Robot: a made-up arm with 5 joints.
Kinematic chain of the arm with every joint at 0, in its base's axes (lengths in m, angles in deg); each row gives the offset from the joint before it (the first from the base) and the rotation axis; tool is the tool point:
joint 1: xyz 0 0 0.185 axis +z
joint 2: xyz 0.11 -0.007 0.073 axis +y
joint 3: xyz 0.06 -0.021 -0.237 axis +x
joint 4: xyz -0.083 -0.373 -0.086 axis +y
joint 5: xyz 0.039 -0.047 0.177 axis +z
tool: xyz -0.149 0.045 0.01
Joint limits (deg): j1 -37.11..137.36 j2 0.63..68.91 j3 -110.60..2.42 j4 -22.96..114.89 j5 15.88..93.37
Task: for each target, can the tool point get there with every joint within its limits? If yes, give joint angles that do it. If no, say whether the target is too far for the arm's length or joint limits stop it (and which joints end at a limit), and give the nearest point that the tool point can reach.
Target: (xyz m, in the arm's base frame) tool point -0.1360 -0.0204 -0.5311
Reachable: no: joint limits stop it (at a limit: joint 1, joint 3, joint 4, joint 5) | nearest point -0.2538 -0.3630 -0.0996 | short by 0.563 m
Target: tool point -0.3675 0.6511 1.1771
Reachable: no: too far | nearest point -0.1506 0.3057 0.5757 | short by 0.727 m
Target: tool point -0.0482 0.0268 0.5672
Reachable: yes | joints 96.26 11.35 -89.15 -12.05 58.56
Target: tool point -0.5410 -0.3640 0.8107
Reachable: no: joint limits stop it (at a limit: joint 1, joint 2, joint 4) | nearest point -0.3601 -0.3386 0.3936 | short by 0.455 m
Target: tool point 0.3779 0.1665 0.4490
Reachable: yes | joints 103.35 8.37 -37.87 -1.37 78.32
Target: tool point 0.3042 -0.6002 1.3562
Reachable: no: too far | nearest point 0.1431 -0.2824 0.5945 | short by 0.841 m
